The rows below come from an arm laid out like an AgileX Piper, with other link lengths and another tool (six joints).
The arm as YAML. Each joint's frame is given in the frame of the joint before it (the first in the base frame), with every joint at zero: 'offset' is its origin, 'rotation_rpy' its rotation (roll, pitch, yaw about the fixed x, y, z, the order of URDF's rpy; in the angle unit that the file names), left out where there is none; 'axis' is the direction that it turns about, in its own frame. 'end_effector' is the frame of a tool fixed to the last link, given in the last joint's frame.
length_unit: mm
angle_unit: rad
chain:
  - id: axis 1
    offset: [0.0, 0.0, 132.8]
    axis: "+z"
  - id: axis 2
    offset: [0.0, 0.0, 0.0]
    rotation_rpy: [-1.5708, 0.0, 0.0]
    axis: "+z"
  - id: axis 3
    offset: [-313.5, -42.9, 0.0]
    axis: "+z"
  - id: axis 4
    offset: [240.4, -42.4, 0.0]
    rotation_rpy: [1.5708, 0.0, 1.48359]
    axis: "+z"
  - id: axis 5
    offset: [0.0, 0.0, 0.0]
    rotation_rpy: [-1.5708, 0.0, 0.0]
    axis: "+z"
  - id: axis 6
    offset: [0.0, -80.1, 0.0]
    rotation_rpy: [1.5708, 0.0, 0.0]
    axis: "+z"
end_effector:
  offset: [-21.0, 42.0, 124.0]
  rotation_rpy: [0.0, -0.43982, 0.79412]
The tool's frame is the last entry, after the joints.
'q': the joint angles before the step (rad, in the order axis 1, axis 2, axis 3, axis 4, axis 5, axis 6). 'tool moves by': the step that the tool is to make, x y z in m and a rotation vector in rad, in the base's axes. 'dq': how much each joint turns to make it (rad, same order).
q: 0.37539 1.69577 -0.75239 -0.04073 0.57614 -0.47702
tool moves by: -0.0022 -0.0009 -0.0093 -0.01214 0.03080 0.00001
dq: -0.00012 0.03303 -0.00012 0.00003 0.00019 -0.00016
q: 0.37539 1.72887 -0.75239 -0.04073 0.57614 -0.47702
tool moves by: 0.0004 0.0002 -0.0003 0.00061 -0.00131 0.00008
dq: 0.00008 0.00125 0.00003 -0.00001 -0.00272 0.00008
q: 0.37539 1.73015 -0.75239 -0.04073 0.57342 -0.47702
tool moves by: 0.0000 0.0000 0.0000 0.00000 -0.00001 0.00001
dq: 0.00000 0.00000 0.00001 -0.00001 -0.00001 0.00000
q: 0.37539 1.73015 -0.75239 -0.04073 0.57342 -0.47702
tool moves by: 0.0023 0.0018 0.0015 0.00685 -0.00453 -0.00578
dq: -0.00004 -0.00003 -0.00677 0.00747 0.00007 -0.00006
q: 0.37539 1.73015 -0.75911 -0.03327 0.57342 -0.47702
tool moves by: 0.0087 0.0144 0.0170 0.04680 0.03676 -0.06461
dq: 0.00006 -0.00012 -0.08201 0.08443 0.09909 0.00232
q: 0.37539 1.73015 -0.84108 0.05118 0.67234 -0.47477
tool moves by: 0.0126 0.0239 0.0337 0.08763 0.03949 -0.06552
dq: 0.00007 -0.00977 -0.12848 0.11540 0.14346 0.00018
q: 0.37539 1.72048 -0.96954 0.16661 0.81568 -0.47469
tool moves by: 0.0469 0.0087 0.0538 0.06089 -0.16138 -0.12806
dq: -0.00942 -0.05490 -0.13807 -0.03405 0.00504 0.14083
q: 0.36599 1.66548 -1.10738 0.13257 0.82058 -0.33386
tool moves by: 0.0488 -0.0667 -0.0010 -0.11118 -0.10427 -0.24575
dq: -0.11346 0.00571 -0.01029 -0.24197 -0.06329 0.25329
